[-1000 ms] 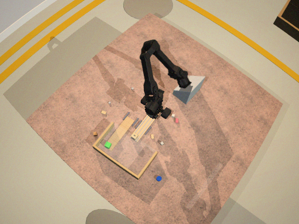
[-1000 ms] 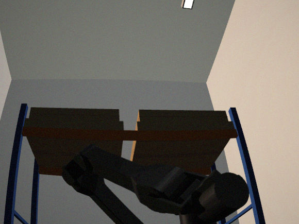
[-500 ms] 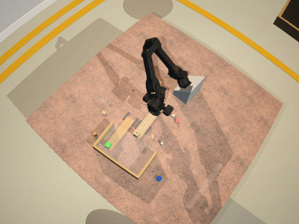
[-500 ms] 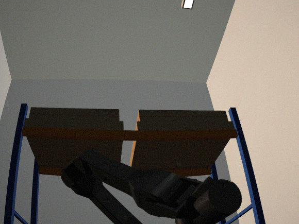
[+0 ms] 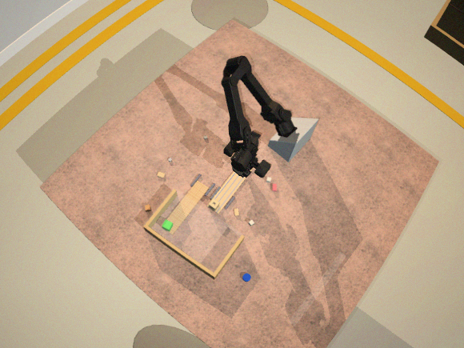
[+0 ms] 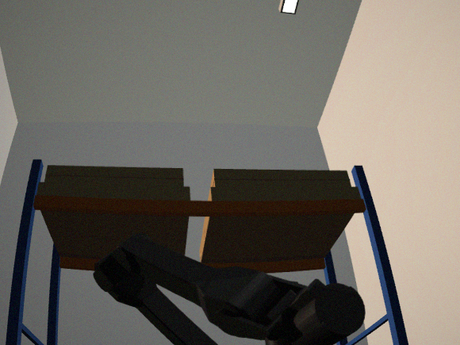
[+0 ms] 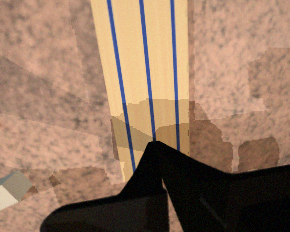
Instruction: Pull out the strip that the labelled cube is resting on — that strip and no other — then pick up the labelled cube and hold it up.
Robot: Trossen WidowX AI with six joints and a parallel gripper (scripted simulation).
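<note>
The lined strip lies 90 mm ahead of my gripper tip and 20 mm to the left of it. From my gripper tip the other things lie so: tan cube marked k (200 mm ahead, 40 mm to the left, 20 mm above); then red block (140 mm to the left, 30 mm behind); then blue disc (330 mm to the left, 300 mm ahead).
</note>
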